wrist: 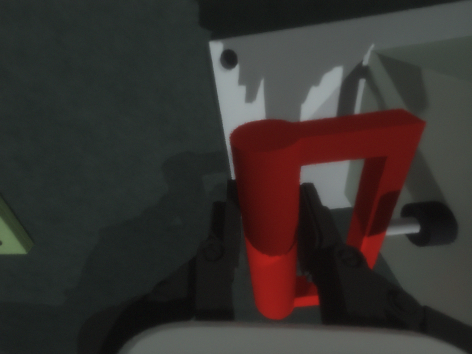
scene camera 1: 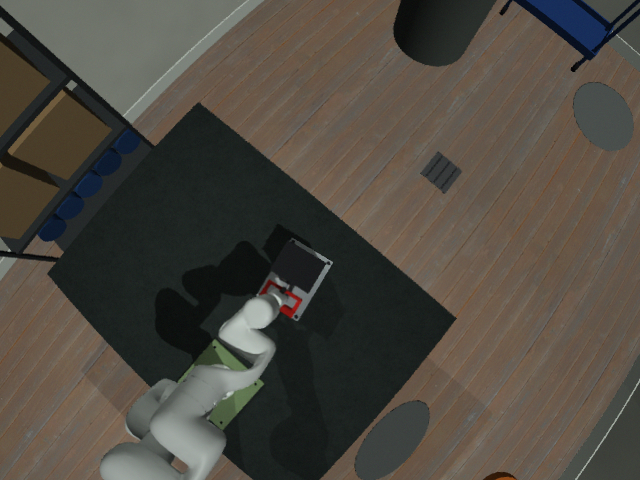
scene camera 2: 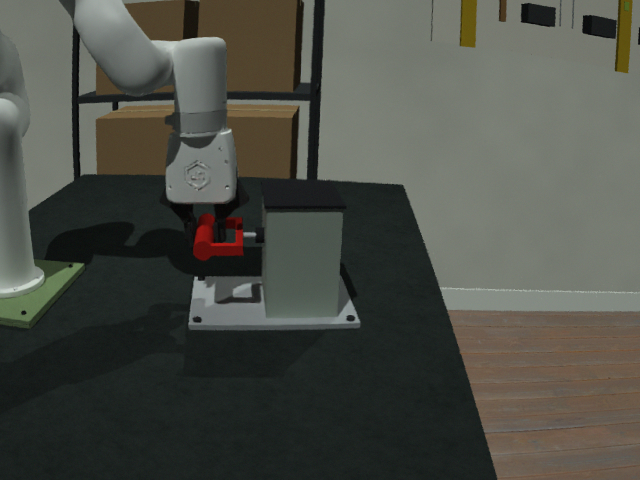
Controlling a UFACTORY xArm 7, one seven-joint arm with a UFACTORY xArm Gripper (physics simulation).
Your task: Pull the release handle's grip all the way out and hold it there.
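The red release handle's grip (scene camera 1: 290, 311) (scene camera 2: 203, 249) (wrist: 270, 210) is a thick round bar on a rectangular red frame. A thin metal rod (scene camera 2: 249, 235) (wrist: 403, 227) joins the frame to a black collar on the pale housing (scene camera 2: 302, 263). A stretch of rod shows between frame and collar. The housing has a dark top (scene camera 1: 299, 266) and stands on a light grey base plate (scene camera 2: 227, 321) (wrist: 285, 55). My gripper (scene camera 2: 205, 238) (wrist: 266, 200) points down and is shut on the grip, one finger outside it and the other inside the frame. The arm hides the fingers in scene camera 1.
The housing stands close on the rod side of the gripper. The arm's green mounting plate (scene camera 1: 214, 356) (scene camera 2: 56, 289) (wrist: 12, 232) is on the other side. A shelf rack (scene camera 2: 315, 103) with cardboard boxes (scene camera 2: 248, 46) stands behind the dark table top (scene camera 2: 361, 387).
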